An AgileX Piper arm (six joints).
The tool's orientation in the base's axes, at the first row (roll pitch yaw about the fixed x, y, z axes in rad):
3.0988, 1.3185, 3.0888
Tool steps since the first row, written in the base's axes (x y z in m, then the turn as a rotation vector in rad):
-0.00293, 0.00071, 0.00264, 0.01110, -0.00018, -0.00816
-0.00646, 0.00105, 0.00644, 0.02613, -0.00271, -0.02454
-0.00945, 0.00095, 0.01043, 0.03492, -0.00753, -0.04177
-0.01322, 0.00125, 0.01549, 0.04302, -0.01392, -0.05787
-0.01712, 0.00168, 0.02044, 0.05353, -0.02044, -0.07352
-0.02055, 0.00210, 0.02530, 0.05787, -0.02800, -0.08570
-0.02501, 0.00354, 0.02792, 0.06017, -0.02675, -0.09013
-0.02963, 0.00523, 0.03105, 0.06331, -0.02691, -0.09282
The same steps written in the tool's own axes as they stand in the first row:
-0.00182, 0.00070, -0.00350, 0.00513, -0.00014, 0.01279
-0.00461, 0.00105, -0.00787, 0.01721, -0.00268, 0.03145
-0.00773, 0.00095, -0.01176, 0.03164, -0.00758, 0.04430
-0.01169, 0.00127, -0.01668, 0.04513, -0.01405, 0.05621
-0.01550, 0.00170, -0.02169, 0.05758, -0.02061, 0.07034
-0.01935, 0.00214, -0.02623, 0.06819, -0.02825, 0.07765
-0.02075, 0.00355, -0.03121, 0.07193, -0.02703, 0.08097
-0.02261, 0.00522, -0.03648, 0.07375, -0.02718, 0.08468

